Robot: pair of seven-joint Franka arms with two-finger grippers.
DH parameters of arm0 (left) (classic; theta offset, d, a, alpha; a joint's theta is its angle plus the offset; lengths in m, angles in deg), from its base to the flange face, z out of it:
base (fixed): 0 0 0 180
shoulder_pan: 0 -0.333 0 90
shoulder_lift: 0 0 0 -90
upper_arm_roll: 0 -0.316 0.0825 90
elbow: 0 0 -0.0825 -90
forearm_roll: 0 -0.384 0 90
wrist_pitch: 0 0 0.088 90
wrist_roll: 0 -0.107 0 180
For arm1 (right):
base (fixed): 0 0 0 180
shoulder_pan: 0 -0.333 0 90
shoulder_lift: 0 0 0 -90
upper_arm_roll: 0 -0.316 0.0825 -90
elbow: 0 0 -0.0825 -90
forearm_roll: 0 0.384 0 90
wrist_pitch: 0 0 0.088 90
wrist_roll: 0 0.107 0 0
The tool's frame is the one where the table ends.
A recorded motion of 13 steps. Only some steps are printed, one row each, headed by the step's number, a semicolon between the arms.
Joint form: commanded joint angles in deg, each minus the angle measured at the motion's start. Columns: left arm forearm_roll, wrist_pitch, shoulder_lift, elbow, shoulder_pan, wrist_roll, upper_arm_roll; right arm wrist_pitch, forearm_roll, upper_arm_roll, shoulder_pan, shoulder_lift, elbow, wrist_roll.
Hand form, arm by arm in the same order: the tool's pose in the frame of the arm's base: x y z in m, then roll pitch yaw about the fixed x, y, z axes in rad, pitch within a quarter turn. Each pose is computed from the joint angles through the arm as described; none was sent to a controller.
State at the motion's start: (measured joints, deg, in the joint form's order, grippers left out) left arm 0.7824 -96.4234 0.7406 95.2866 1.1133 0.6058 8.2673; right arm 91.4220 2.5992 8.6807 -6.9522 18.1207 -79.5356 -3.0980
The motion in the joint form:
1: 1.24 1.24 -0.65 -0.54 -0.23 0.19 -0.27; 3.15 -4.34 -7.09 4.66 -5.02 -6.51 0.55
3: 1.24 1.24 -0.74 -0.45 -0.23 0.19 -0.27; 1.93 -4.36 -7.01 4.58 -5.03 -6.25 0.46
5: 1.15 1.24 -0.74 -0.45 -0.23 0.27 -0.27; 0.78 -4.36 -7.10 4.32 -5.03 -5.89 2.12
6: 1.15 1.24 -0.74 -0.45 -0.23 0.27 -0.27; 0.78 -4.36 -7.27 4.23 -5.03 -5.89 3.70
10: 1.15 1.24 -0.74 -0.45 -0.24 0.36 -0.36; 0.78 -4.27 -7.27 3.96 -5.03 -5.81 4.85
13: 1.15 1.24 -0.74 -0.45 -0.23 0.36 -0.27; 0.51 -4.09 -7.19 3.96 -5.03 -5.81 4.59
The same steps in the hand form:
1: 0.5540 -0.0900 0.5923 3.1061 -0.0055 -0.1379; 0.6234 0.0063 0.5289 3.1088 0.0813 0.0595
3: 0.5535 -0.0900 0.5924 3.1063 -0.0055 -0.1379; 0.6213 0.0063 0.5295 3.1089 0.0980 0.0604
5: 0.5535 -0.0899 0.5924 3.1079 -0.0055 -0.1367; 0.6195 0.0099 0.5309 3.1066 0.1108 0.0367
6: 0.5535 -0.0899 0.5924 3.1079 -0.0055 -0.1367; 0.6195 0.0125 0.5309 3.1042 0.1098 0.0135
10: 0.5537 -0.0889 0.5924 3.1079 -0.0054 -0.1334; 0.6195 0.0156 0.5315 3.1036 0.1077 -0.0020
13: 0.5535 -0.0899 0.5924 3.1079 -0.0054 -0.1351; 0.6190 0.0151 0.5312 3.1068 0.1126 0.0009

